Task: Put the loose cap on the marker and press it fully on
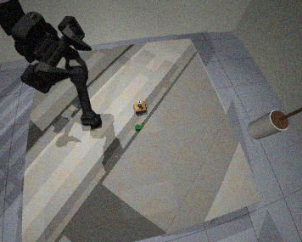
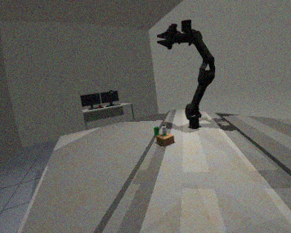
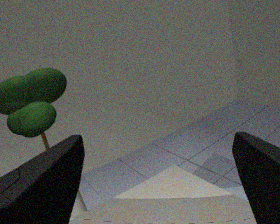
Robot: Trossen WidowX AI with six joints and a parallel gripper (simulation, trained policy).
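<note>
Right now my gripper tip is 10 cm short of the green cap, 2 cm to the right of it and 57 cm above it. The rest, counted from my gripper tip: holder block 13 cm ahead, 15 cm to the left, 57 cm below.
</note>
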